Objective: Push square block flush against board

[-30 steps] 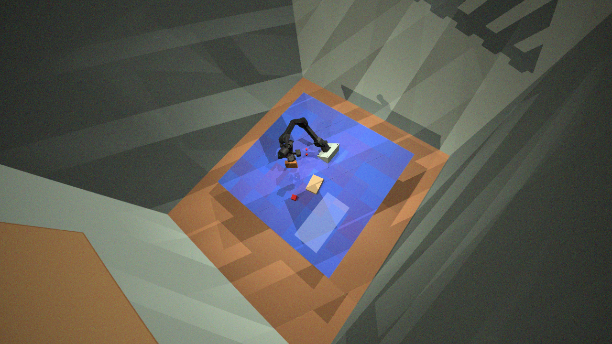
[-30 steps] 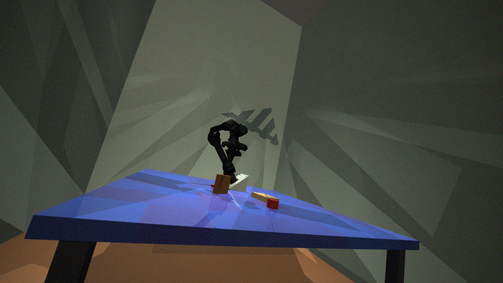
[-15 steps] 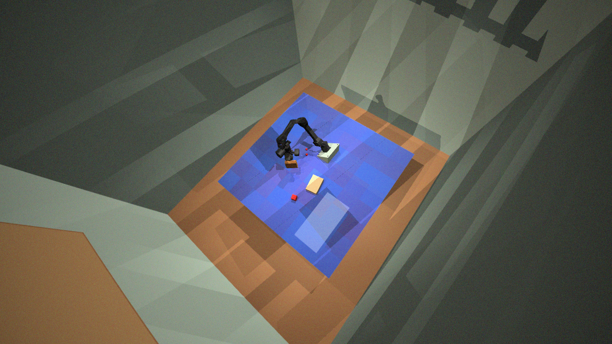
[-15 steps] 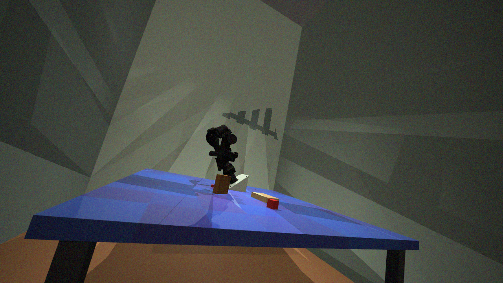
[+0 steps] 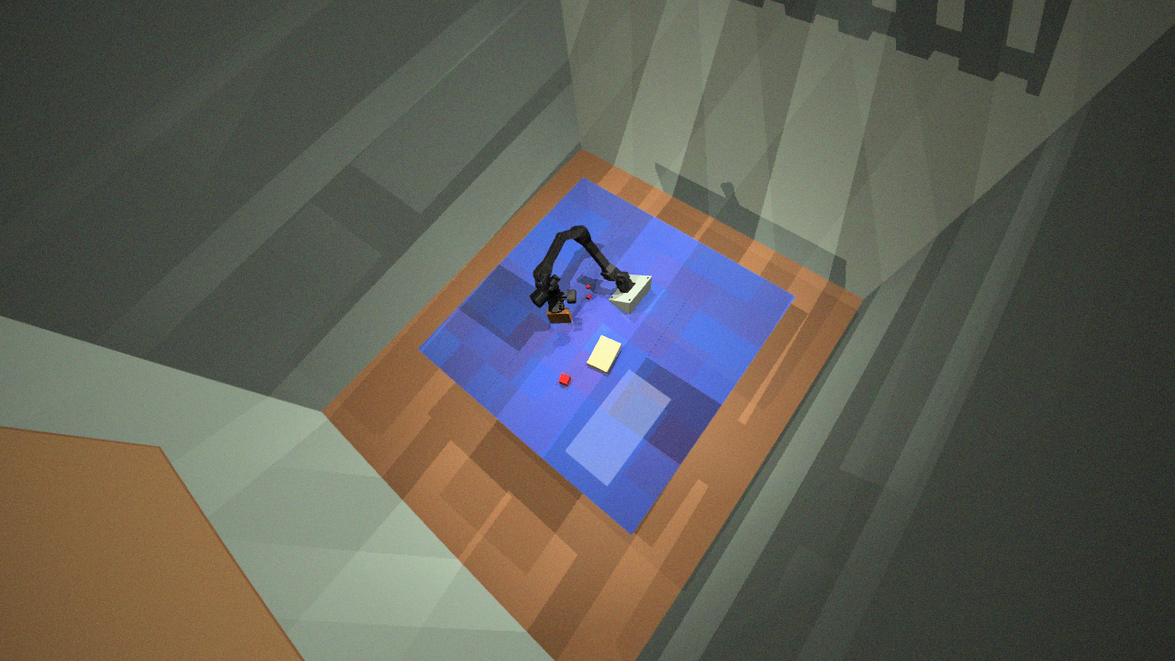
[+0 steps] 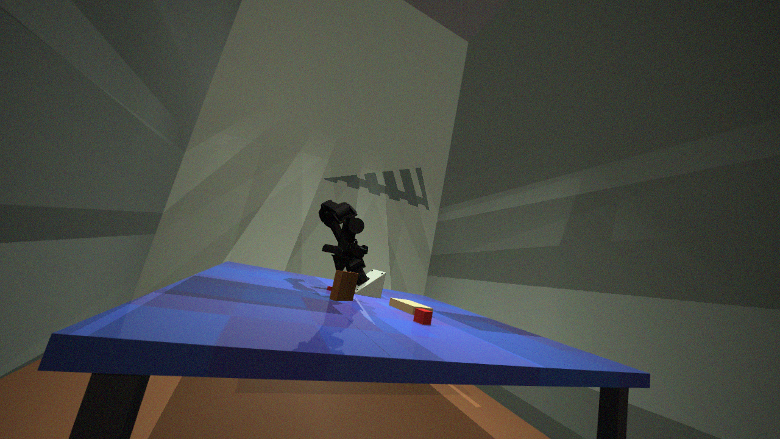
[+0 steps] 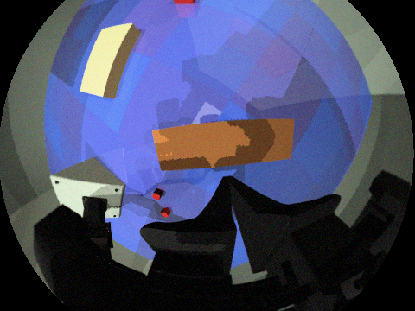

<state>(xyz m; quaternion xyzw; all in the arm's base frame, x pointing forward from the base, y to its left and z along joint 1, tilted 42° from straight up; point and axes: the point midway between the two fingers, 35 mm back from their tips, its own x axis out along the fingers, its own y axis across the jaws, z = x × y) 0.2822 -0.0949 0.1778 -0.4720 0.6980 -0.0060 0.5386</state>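
My gripper tip is 3 cm to the right of the square block, 3 cm short of it and 3 cm above it. Also, from my gripper tip: board: 31 cm to the left, 7 cm below, 4 cm ahead; small red cube: 25 cm to the left, 24 cm ahead, 6 cm below.
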